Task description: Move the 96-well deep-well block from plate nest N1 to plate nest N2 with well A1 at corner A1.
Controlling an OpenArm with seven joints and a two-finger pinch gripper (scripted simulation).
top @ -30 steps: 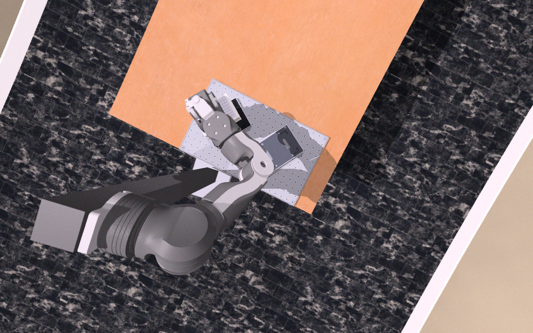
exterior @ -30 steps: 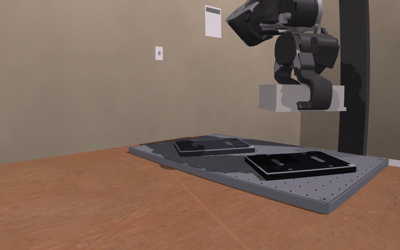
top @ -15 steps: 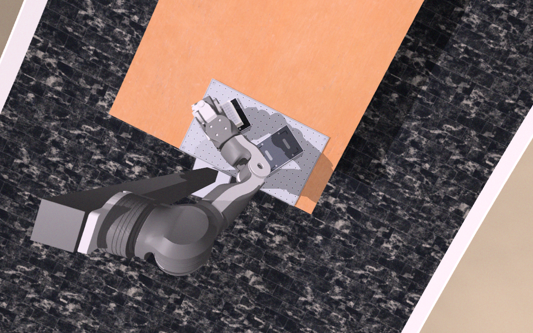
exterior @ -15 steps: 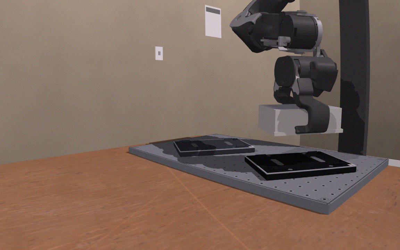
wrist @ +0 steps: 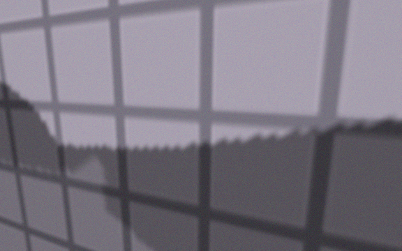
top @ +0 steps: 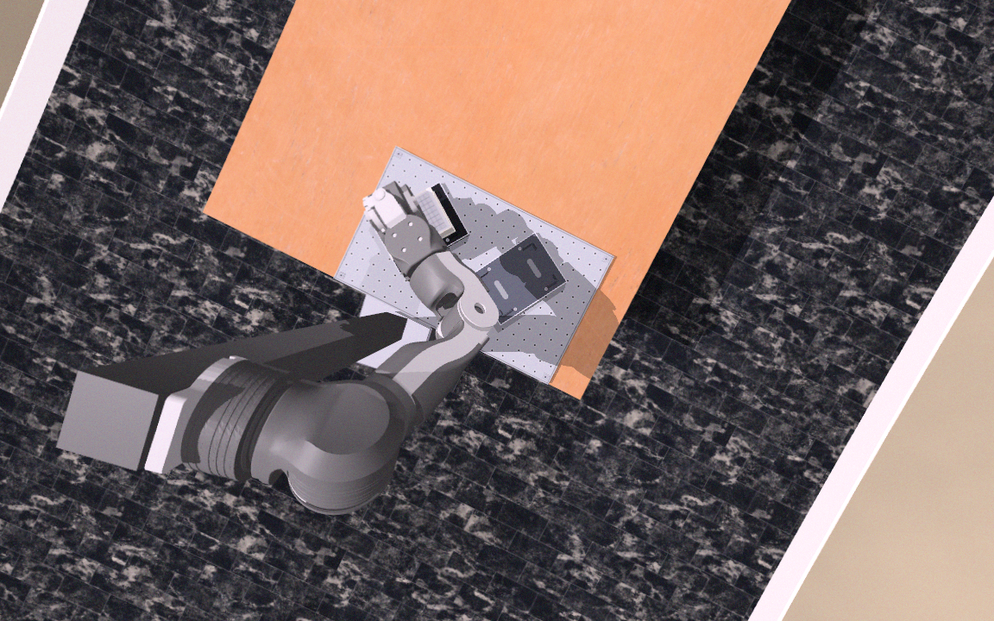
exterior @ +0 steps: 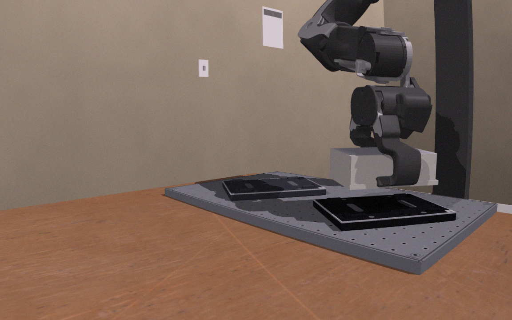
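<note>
Now: the black plate nest 5 cm below my hand. From my hand the other things lie so: A1 mark 6 cm behind, 13 cm to the right, 4 cm below; then white deep-well block 1 cm above.
</note>
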